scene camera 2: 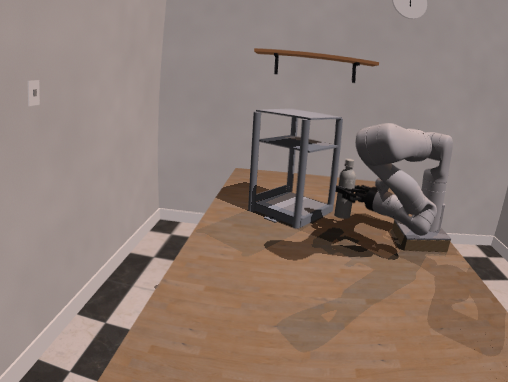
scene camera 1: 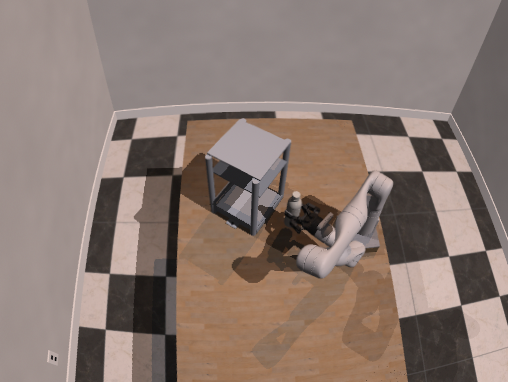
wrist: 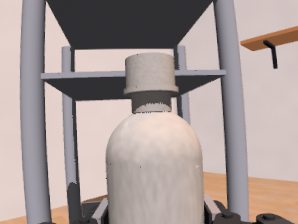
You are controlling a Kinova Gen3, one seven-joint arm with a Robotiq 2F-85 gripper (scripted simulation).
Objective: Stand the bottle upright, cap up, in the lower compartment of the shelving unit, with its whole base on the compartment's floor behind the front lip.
Scene:
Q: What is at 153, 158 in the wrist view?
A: A white bottle.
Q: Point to a grey shelving unit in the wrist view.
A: At 83, 32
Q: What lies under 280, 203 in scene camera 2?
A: A grey shelving unit.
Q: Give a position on a grey shelving unit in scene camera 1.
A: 249, 156

